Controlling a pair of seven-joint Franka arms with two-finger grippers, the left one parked.
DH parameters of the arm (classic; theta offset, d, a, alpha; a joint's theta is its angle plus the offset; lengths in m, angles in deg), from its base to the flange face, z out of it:
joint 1: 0 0.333 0 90
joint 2: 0 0 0 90
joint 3: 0 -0.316 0.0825 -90
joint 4: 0 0 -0.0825 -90
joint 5: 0 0.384 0 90
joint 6: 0 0 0.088 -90
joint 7: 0 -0.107 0 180
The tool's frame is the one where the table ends.
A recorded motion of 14 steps. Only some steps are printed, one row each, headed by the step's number.
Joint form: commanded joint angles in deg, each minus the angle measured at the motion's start. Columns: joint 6, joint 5, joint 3, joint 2, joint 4, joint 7, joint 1.
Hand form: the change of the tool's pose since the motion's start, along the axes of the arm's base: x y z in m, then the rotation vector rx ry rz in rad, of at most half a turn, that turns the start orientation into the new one. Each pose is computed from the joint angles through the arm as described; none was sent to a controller.
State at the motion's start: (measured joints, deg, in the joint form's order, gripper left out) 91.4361 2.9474 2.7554 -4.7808 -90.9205 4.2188 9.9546
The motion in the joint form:
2: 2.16 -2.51 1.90 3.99 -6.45 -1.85 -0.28
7: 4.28 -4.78 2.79 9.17 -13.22 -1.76 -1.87
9: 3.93 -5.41 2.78 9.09 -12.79 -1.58 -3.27
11: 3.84 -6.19 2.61 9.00 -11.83 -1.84 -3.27
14: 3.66 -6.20 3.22 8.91 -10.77 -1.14 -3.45
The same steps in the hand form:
2: -0.0176 -0.0291 -0.0105 -0.0436 0.0015 -0.0662
7: -0.0427 -0.0600 -0.0143 -0.0730 -0.0095 -0.1013
9: -0.0421 -0.0740 -0.0120 -0.0839 -0.0097 -0.1208
11: -0.0403 -0.0737 -0.0049 -0.0968 -0.0246 -0.1210
14: -0.0387 -0.0812 0.0027 -0.0948 -0.0375 -0.1235

